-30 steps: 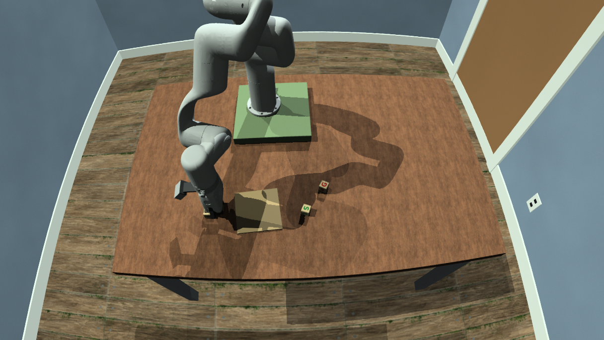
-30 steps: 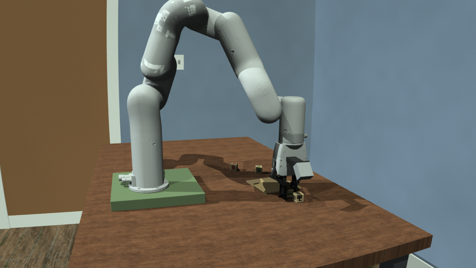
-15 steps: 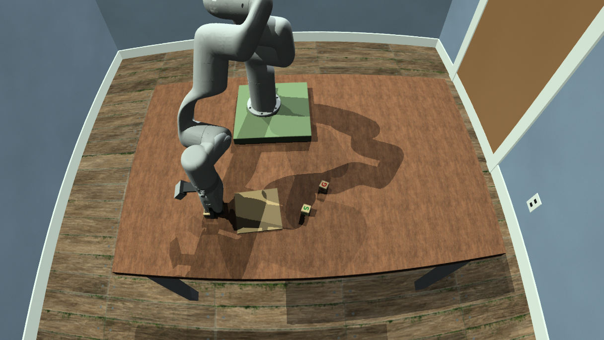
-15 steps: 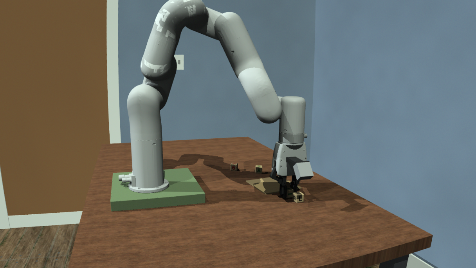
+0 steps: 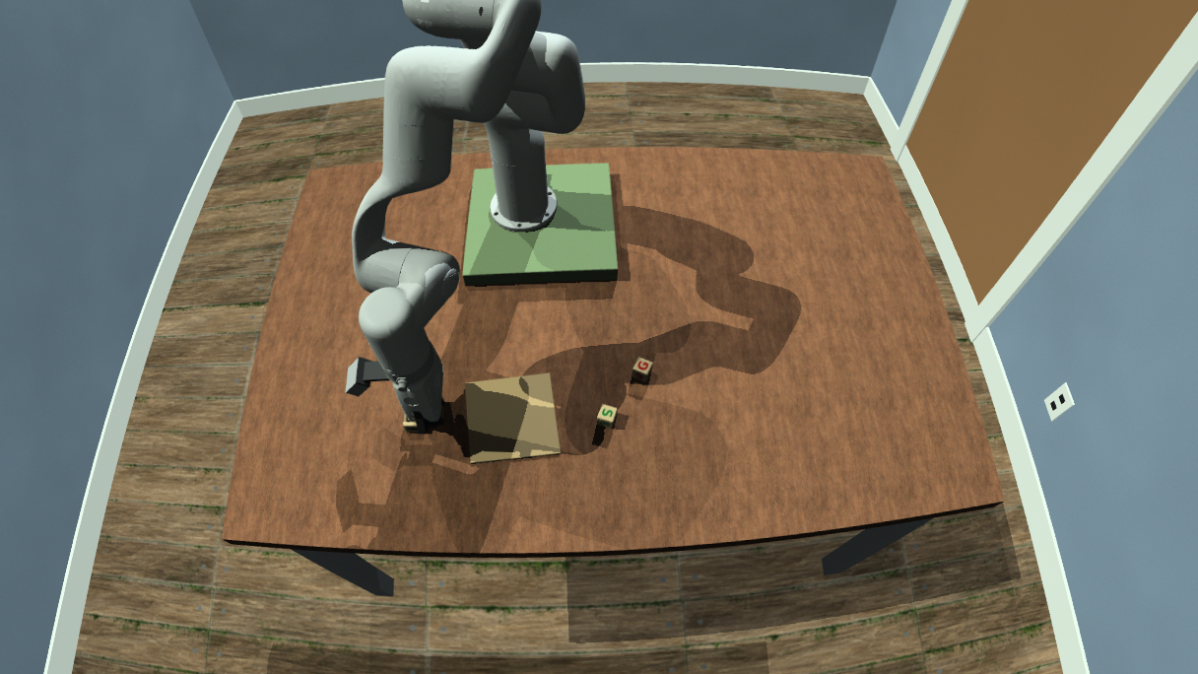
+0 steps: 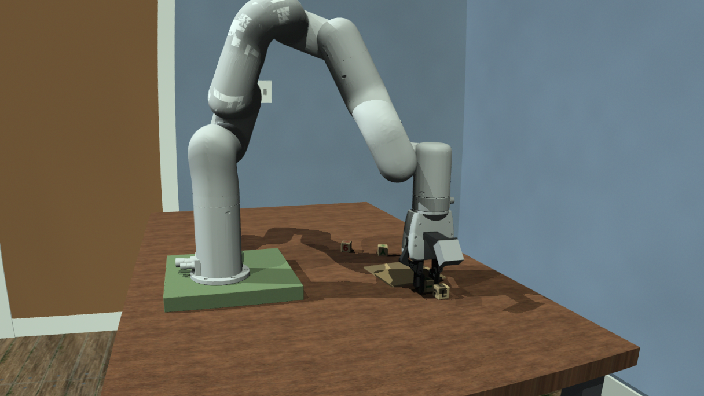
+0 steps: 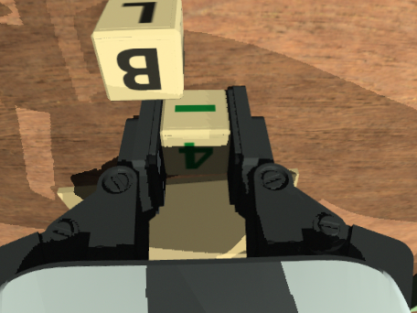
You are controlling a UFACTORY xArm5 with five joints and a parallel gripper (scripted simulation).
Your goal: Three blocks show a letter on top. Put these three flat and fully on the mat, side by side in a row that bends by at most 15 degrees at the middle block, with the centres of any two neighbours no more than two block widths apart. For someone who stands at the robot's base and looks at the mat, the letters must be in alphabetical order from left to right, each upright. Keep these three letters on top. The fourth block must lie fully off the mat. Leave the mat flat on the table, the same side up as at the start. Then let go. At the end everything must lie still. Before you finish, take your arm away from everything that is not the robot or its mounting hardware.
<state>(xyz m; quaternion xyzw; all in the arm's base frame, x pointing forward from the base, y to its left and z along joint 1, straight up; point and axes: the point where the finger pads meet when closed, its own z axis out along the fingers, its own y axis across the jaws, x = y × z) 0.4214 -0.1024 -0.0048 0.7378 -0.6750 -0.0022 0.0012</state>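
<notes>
My hand is 1 cm above the cream block. The rest, counted from my hand: tan mat: 12 cm to the left, 2 cm below.
</notes>
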